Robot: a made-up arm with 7 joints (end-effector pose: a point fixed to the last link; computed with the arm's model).
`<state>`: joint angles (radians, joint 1 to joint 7).
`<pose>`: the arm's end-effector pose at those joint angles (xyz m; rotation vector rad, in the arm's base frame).
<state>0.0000 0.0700 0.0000 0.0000 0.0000 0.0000 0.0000</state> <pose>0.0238 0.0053 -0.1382 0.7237 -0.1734 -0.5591</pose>
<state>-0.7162 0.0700 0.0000 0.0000 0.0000 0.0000 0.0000</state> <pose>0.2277 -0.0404 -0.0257 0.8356 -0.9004 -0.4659</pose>
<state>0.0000 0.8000 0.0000 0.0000 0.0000 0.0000 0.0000</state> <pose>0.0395 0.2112 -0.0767 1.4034 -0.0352 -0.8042</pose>
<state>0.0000 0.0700 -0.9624 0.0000 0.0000 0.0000 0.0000</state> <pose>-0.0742 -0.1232 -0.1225 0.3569 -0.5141 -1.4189</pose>
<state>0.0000 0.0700 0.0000 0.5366 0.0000 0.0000 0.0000</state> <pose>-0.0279 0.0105 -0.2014 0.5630 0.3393 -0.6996</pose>
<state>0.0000 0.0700 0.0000 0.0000 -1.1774 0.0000 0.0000</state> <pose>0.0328 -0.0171 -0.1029 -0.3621 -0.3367 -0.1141</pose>
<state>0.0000 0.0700 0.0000 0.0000 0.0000 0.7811 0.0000</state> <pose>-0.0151 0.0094 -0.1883 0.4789 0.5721 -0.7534</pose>
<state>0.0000 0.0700 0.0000 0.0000 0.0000 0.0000 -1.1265</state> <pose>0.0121 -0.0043 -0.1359 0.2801 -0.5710 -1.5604</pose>
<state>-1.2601 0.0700 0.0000 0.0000 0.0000 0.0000 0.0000</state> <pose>0.2997 -0.0899 0.1339 0.8770 -1.4548 -0.3582</pose>
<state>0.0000 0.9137 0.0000 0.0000 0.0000 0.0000 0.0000</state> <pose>0.0451 0.2370 -0.0547 1.5097 -0.0108 -0.8399</pose>
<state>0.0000 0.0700 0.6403 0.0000 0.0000 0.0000 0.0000</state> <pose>0.0100 0.1143 -0.1268 0.8936 0.0580 0.0355</pose>
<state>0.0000 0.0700 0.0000 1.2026 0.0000 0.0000 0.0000</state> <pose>-0.1247 0.0141 -0.2297 0.3178 0.9715 -0.8302</pose>
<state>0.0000 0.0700 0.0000 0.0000 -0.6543 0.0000 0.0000</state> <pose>0.0280 -0.0127 -0.1217 0.1186 -0.2728 -0.3189</pose>
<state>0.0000 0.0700 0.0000 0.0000 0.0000 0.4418 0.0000</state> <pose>0.0066 0.0078 -0.1704 0.5938 0.2489 -0.6770</pose>
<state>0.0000 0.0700 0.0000 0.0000 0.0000 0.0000 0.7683</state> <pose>0.0234 0.0160 -0.1374 0.9206 0.1046 0.1561</pose>
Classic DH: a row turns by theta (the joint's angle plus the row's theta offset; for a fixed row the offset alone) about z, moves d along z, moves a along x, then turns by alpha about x. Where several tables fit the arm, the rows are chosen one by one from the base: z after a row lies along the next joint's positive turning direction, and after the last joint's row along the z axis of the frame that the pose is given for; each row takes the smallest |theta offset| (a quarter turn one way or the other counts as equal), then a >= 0, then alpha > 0; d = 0 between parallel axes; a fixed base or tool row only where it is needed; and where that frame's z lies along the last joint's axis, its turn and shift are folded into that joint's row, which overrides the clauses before.
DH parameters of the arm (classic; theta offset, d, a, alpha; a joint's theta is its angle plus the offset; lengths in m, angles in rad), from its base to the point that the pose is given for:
base (fixed): -0.071 0.207 -0.0293 -1.3004
joint 1: -1.3111 0.0166 -0.0258 -1.5708
joint 2: 1.2915 -0.036 0.0106 1.5708
joint 3: 1.5708 -0.2735 0.0206 -1.5708
joint 4: -1.5708 -0.0117 0.0083 -1.5708
joint 5: 0 0.0687 -0.0323 1.5708
joint 6: 1.5708 -0.0139 0.0699 1.5708
joint 7: -0.7643 0.004 0.013 0.8301
tool (fixed): 0.2856 -0.0082 0 0

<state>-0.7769 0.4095 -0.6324 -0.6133 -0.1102 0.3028 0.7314</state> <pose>0.1754 -0.0427 -0.0009 0.9266 -1.1220 -0.3599</pose>
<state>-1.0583 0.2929 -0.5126 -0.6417 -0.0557 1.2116 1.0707</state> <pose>0.2614 -0.0584 0.0287 1.3012 -0.5438 0.1075</pose>
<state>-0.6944 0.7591 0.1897 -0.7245 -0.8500 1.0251 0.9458</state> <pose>0.2016 0.0987 0.0308 1.0284 -0.3532 -0.0072</pose>
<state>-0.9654 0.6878 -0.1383 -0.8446 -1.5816 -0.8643 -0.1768</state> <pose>0.1274 0.0934 0.1276 -0.5997 -2.3832 -0.5361</pose>
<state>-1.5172 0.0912 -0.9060 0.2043 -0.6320 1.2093 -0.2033</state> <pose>0.2790 -0.1682 0.0070 1.0596 -0.0646 -1.9057</pose>
